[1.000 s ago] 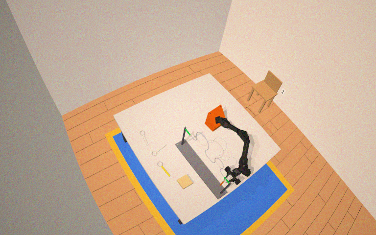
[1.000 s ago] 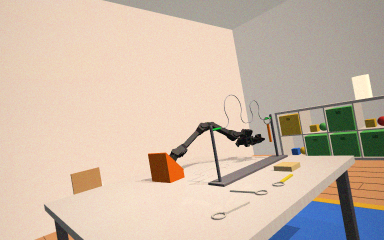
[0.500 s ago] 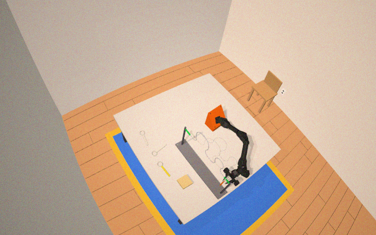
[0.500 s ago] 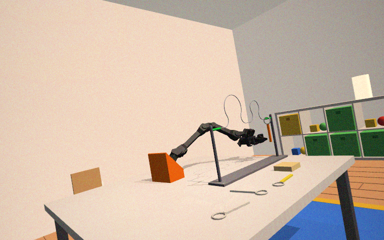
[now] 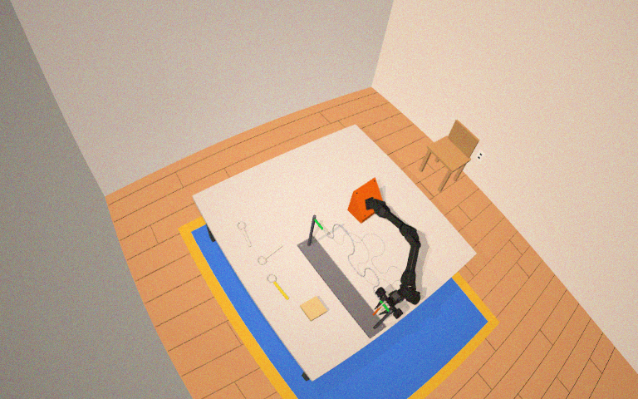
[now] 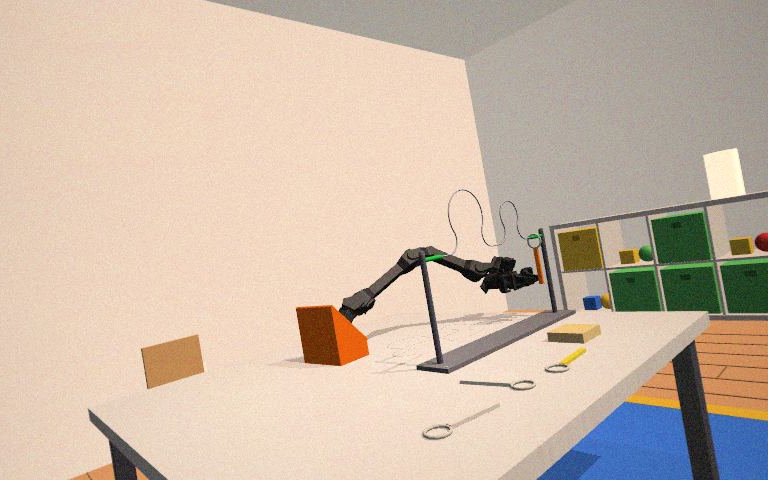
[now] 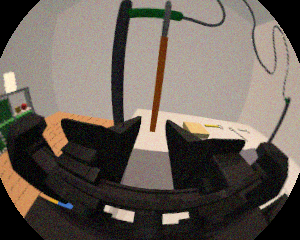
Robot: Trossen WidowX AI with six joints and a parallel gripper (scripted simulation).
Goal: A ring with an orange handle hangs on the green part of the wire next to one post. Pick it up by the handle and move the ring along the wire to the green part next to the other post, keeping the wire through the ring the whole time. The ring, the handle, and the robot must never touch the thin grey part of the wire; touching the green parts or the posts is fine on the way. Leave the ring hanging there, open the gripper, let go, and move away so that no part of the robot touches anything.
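Right now the ring with orange handle is 1 cm ahead of my gripper tip and 8 cm above it. The rest, counted from my gripper tip: tan block 22 cm ahead, 21 cm to the right, 13 cm below; yellow-handled ring 31 cm ahead, 42 cm to the right, 13 cm below.
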